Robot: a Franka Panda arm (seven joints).
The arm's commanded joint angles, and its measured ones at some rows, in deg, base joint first. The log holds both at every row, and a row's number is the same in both.
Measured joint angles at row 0:
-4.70, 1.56, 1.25, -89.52, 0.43, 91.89, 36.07
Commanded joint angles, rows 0 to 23:
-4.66, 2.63, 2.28, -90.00, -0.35, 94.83, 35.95
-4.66, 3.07, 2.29, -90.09, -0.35, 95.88, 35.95
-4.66, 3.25, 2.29, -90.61, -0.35, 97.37, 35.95
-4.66, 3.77, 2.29, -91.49, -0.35, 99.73, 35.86
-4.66, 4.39, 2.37, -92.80, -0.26, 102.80, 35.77
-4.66, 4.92, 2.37, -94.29, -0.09, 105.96, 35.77
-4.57, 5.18, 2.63, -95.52, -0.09, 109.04, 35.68
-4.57, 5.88, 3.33, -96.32, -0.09, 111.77, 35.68
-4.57, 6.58, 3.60, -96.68, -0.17, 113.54, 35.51
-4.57, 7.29, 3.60, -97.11, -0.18, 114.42, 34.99
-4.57, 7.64, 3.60, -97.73, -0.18, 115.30, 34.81
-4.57, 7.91, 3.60, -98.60, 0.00, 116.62, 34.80
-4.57, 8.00, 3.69, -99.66, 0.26, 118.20, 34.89
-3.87, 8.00, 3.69, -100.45, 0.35, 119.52, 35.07
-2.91, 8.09, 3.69, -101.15, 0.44, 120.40, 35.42
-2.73, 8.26, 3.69, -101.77, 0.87, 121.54, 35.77
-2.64, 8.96, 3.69, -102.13, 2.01, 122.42, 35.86
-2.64, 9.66, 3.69, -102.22, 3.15, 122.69, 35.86
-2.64, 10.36, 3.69, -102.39, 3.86, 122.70, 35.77
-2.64, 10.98, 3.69, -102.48, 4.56, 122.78, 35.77
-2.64, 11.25, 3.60, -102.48, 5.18, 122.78, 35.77
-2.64, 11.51, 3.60, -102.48, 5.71, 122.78, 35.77
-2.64, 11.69, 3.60, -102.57, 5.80, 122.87, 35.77
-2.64, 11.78, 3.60, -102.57, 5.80, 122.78, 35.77
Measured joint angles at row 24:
-2.52, 11.63, 3.48, -102.06, 4.55, 121.53, 35.76
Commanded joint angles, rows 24 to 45:
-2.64, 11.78, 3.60, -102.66, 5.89, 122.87, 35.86
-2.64, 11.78, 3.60, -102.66, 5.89, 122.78, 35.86
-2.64, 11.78, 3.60, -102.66, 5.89, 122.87, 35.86
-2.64, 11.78, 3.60, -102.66, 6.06, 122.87, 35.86
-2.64, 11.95, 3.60, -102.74, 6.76, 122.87, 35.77
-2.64, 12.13, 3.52, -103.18, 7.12, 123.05, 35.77
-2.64, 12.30, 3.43, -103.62, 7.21, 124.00, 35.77
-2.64, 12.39, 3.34, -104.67, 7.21, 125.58, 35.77
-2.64, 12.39, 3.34, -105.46, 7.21, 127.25, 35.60
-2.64, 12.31, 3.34, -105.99, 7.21, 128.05, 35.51
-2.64, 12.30, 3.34, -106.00, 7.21, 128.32, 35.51
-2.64, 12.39, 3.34, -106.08, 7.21, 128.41, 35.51
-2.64, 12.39, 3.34, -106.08, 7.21, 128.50, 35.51
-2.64, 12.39, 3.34, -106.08, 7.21, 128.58, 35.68
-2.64, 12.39, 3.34, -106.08, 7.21, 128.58, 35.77
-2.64, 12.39, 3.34, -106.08, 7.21, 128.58, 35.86
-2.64, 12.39, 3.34, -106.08, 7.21, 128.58, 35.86
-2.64, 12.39, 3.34, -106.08, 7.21, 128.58, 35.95
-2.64, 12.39, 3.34, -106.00, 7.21, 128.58, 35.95
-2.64, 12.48, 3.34, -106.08, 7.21, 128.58, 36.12
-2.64, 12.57, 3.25, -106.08, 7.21, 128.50, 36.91
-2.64, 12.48, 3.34, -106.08, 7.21, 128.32, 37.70
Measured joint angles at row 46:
-2.74, 12.79, 3.27, -105.10, 6.20, 127.24, 35.96
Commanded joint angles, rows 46 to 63:
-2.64, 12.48, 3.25, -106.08, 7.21, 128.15, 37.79
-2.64, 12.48, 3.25, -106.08, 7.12, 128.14, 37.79
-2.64, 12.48, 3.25, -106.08, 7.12, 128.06, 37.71
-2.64, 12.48, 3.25, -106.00, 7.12, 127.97, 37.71
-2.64, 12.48, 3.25, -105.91, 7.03, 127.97, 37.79
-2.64, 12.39, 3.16, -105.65, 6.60, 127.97, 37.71
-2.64, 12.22, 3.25, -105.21, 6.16, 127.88, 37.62
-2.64, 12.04, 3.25, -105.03, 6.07, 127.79, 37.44
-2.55, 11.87, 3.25, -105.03, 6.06, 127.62, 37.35
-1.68, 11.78, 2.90, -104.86, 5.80, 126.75, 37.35
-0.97, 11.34, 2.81, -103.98, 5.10, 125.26, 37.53
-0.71, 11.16, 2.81, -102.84, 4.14, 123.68, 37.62
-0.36, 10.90, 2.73, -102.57, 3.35, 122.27, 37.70
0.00, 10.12, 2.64, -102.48, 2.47, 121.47, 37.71
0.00, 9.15, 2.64, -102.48, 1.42, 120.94, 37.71
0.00, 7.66, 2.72, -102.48, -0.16, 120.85, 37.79
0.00, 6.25, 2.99, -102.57, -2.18, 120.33, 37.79
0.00, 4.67, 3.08, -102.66, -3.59, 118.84, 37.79
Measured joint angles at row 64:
-0.58, 9.60, 3.27, -102.37, 0.93, 122.42, 37.08
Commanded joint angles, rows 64 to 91:
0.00, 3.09, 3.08, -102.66, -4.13, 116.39, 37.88
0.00, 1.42, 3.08, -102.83, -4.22, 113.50, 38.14
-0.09, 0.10, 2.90, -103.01, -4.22, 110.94, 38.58
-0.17, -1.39, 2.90, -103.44, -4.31, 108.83, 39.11
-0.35, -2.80, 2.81, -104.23, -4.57, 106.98, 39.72
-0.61, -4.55, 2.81, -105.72, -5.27, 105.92, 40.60
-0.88, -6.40, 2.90, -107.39, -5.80, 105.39, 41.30
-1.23, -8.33, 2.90, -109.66, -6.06, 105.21, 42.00
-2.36, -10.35, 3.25, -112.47, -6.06, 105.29, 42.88
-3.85, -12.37, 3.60, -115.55, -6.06, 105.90, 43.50
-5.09, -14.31, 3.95, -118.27, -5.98, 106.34, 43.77
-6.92, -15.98, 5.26, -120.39, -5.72, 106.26, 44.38
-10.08, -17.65, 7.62, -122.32, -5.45, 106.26, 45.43
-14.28, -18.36, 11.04, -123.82, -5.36, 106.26, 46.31
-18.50, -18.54, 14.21, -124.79, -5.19, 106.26, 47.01
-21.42, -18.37, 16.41, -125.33, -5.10, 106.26, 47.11
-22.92, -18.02, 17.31, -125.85, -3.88, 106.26, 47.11
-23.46, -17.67, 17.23, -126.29, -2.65, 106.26, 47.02
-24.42, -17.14, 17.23, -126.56, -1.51, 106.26, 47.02
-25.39, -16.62, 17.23, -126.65, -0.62, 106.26, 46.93
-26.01, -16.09, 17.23, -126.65, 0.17, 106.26, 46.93
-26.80, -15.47, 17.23, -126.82, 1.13, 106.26, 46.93
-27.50, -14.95, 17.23, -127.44, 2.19, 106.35, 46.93
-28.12, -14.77, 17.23, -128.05, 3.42, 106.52, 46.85
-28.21, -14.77, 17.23, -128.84, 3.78, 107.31, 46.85
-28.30, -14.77, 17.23, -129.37, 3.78, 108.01, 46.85
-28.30, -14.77, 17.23, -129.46, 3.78, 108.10, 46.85
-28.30, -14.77, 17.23, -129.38, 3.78, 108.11, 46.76
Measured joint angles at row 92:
-27.42, -13.99, 16.15, -128.21, 2.76, 106.59, 46.12
